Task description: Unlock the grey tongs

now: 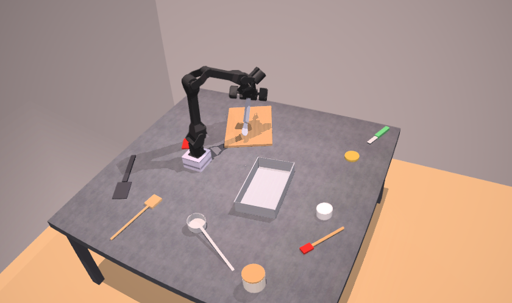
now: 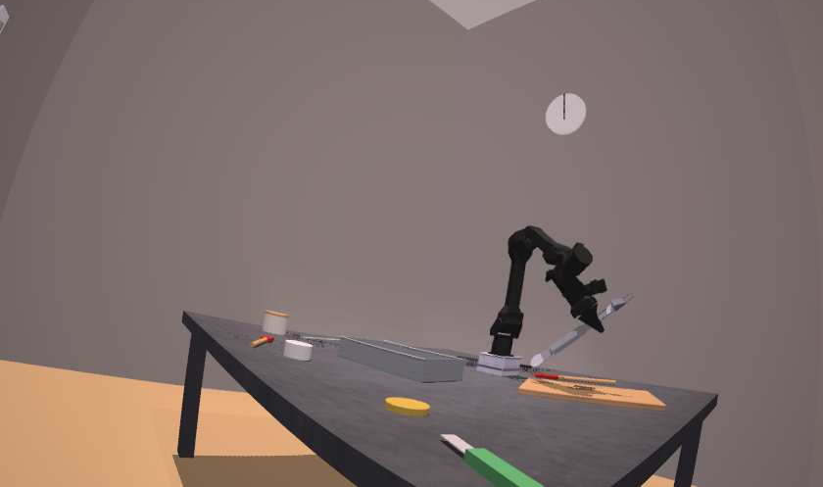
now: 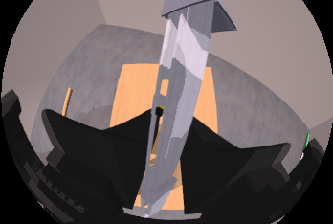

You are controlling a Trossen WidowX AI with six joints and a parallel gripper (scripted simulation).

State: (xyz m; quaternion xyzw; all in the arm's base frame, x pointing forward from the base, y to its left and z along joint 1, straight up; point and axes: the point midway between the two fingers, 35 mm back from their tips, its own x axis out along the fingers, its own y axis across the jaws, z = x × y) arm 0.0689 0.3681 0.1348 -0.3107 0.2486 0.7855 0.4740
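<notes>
Now: gripper tip 1 cm past the wooden board, 1 cm to the left of it and 16 cm above it. The rest, counted from my gripper tip: roasting tin: 33 cm ahead, 40 cm to the right, 14 cm below; then yellow disc: 58 cm ahead, 2 cm to the right, 16 cm below; then red-headed spatula: 24 cm behind, 23 cm to the right, 16 cm below.
</notes>
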